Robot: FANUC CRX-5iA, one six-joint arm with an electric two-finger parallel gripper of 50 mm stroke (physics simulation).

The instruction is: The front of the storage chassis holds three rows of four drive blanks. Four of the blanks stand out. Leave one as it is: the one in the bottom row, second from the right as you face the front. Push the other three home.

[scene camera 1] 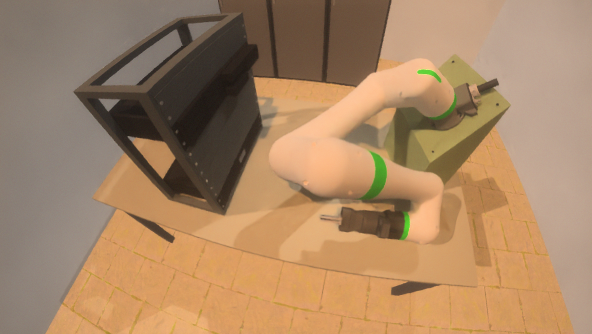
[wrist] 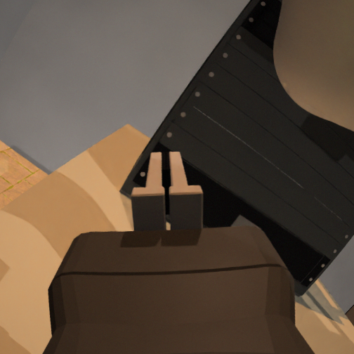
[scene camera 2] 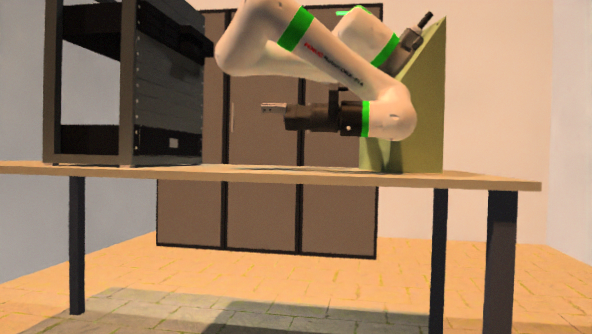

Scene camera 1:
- my gripper: 320, 217
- black rack: 201, 101
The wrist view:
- my gripper: 165, 170
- black rack: 237, 86
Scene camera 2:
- my gripper: 261, 108
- black rack: 162, 57
